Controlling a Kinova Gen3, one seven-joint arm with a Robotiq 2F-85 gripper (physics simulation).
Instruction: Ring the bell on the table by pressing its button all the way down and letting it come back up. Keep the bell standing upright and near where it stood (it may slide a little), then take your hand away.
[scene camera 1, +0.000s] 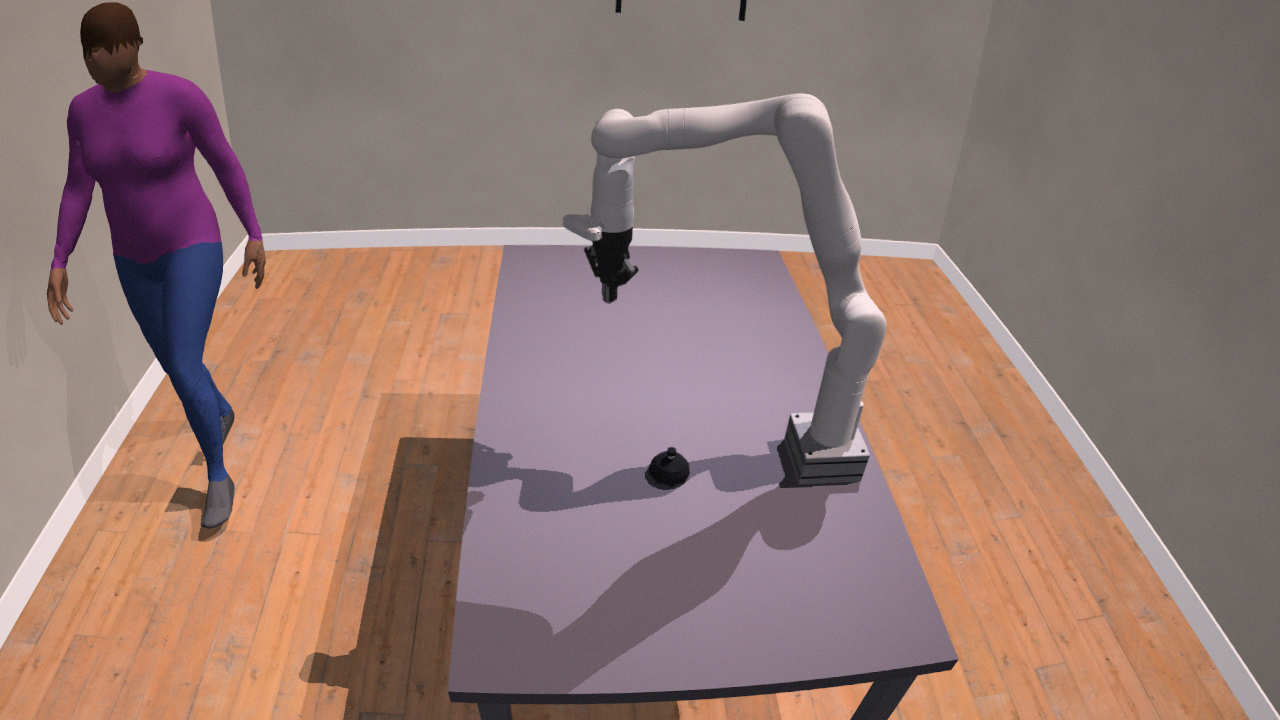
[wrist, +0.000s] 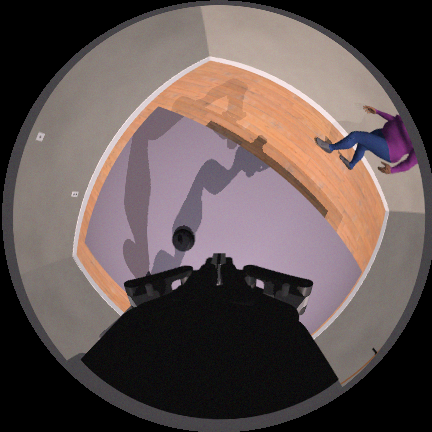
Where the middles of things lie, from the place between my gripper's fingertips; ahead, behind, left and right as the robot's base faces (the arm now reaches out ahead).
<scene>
Now: hand 330 mm above the black bell (scene camera 1: 664, 469), 110 mm to the right of it and 110 mm past it.
</scene>
